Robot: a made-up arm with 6 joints.
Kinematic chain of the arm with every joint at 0, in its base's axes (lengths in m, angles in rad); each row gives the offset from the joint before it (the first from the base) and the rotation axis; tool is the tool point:
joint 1: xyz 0 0 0.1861 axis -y
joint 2: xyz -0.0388 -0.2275 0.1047 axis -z
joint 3: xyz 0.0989 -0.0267 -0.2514 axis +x
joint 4: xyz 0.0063 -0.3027 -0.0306 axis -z
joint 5: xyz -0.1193 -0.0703 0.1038 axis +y
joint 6: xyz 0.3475 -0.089 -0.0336 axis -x
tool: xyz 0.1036 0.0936 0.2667
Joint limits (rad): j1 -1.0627..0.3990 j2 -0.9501..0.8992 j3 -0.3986..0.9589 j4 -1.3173..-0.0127 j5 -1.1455..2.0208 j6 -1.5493..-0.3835
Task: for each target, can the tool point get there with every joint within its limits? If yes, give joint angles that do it. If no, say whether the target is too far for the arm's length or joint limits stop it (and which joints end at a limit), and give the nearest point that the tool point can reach.
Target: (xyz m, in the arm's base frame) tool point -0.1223 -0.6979 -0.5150
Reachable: yes | joints -0.4254 0.7414 0.6057 -0.9657 1.3871 -1.2984
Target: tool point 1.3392 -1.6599 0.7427
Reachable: no: too far | nearest point 0.6128 -0.8700 0.3519 | short by 1.142 m
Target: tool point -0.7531 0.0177 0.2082
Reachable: no: joint limits stop it (at a limit: joint 1, joint 2, joint 3, joint 4, joint 5, joint 6) | nearest point -0.7286 -0.1792 -0.1290 | short by 0.391 m
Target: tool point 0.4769 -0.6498 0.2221
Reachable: yes | joints -0.6698 0.0216 0.0338 -0.6936 -0.4529 -0.6292
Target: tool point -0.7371 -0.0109 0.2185
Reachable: no: joint limits stop it (at a limit: joint 1, joint 2, joint 3, joint 4, joint 5, joint 6) | nearest point -0.7286 -0.1792 -0.1290 | short by 0.386 m
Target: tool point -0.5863 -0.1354 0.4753
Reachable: no: joint limits stop it (at a limit: joint 1, joint 2, joint 4, joint 5, joint 6) | nearest point -0.4833 -0.3562 0.5991 | short by 0.273 m
